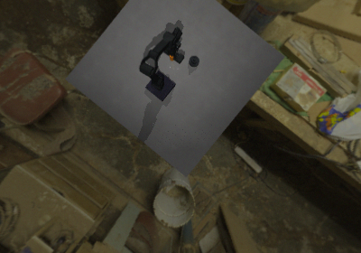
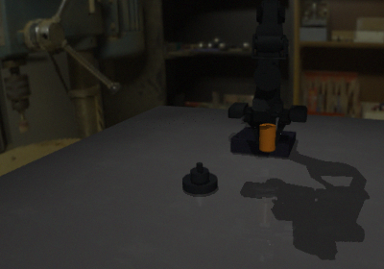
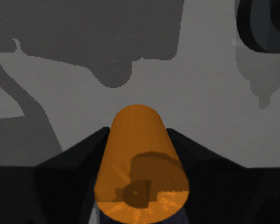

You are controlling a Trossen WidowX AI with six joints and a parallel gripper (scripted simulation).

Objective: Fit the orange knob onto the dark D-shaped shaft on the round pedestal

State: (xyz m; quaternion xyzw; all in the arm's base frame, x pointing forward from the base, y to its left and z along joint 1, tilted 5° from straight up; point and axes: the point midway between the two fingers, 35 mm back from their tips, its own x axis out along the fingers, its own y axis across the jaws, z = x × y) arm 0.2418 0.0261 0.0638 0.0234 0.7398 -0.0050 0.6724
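Right now the dark round pedestal is 15 cm to the right of my gripper tip, 10 cm ahead of it and 5 cm below it. From my gripper tip the other things lie so: orange knob (2 cm above).
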